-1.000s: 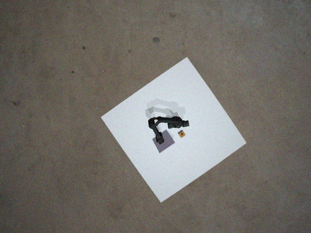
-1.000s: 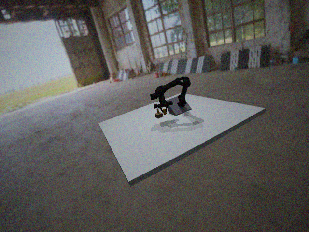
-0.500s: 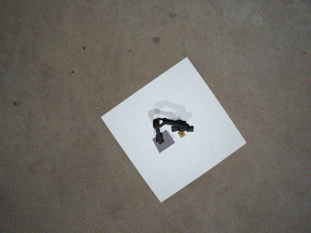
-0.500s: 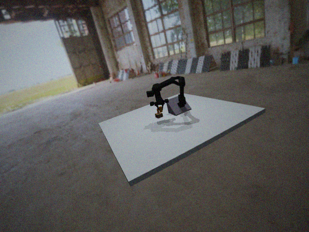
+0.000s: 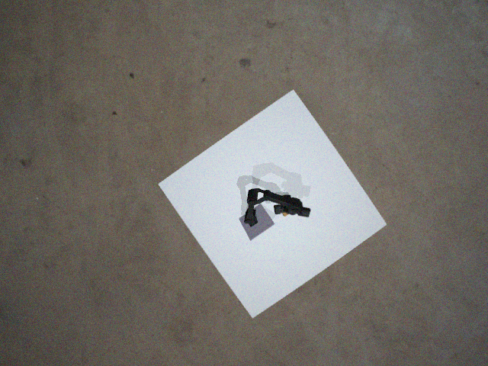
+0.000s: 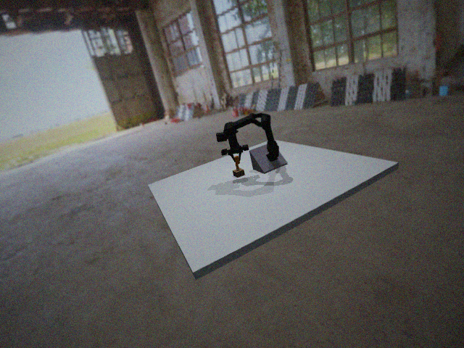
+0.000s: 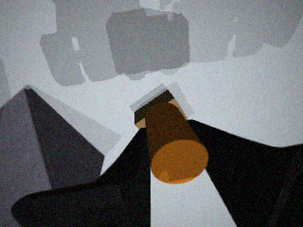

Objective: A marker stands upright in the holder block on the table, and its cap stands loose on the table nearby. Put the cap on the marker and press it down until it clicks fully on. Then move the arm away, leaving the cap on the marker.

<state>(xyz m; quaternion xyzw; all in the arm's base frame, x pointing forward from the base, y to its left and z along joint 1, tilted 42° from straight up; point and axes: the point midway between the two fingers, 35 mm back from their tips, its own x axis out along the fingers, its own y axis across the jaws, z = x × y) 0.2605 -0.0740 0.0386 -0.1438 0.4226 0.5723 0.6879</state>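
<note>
Right now the holder block is 10 mm behind my gripper tip, 50 mm to the right of it and 100 mm below it. From my gripper tip the other things lie so: orange cap (10 mm above).
</note>
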